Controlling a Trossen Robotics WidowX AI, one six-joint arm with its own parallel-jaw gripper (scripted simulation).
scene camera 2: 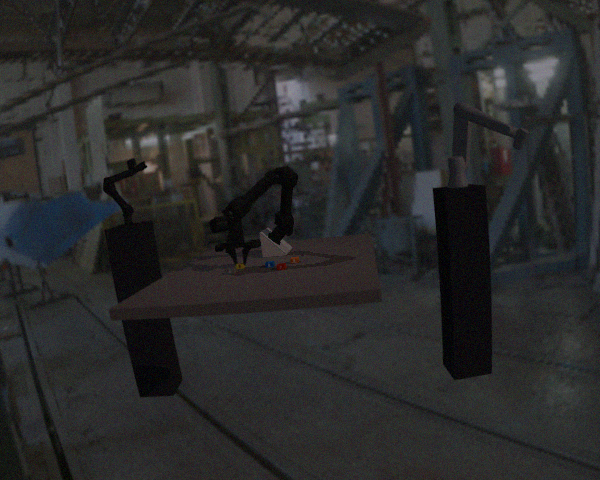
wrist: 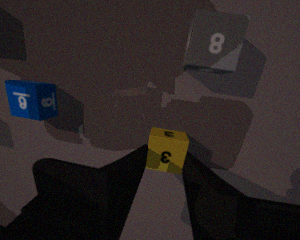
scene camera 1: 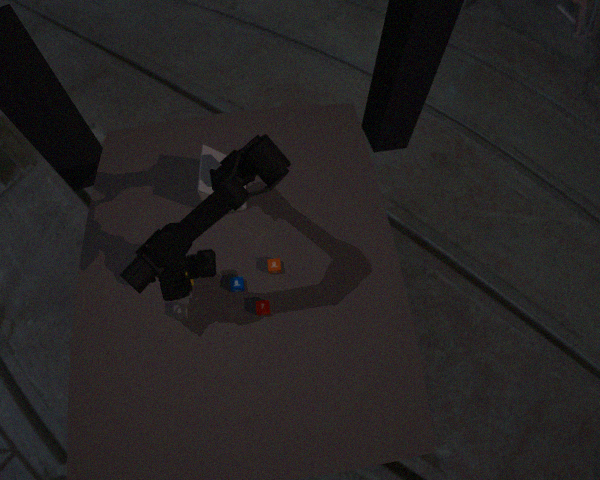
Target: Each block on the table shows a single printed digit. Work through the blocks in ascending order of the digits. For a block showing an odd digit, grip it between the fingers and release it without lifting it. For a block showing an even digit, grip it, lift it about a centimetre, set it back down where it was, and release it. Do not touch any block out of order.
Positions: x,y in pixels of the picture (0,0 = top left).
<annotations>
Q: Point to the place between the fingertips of my gripper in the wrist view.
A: At 165,152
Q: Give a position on a yellow block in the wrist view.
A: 167,149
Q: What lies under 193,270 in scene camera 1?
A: My gripper.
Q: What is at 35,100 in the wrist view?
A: A blue block.
</annotations>
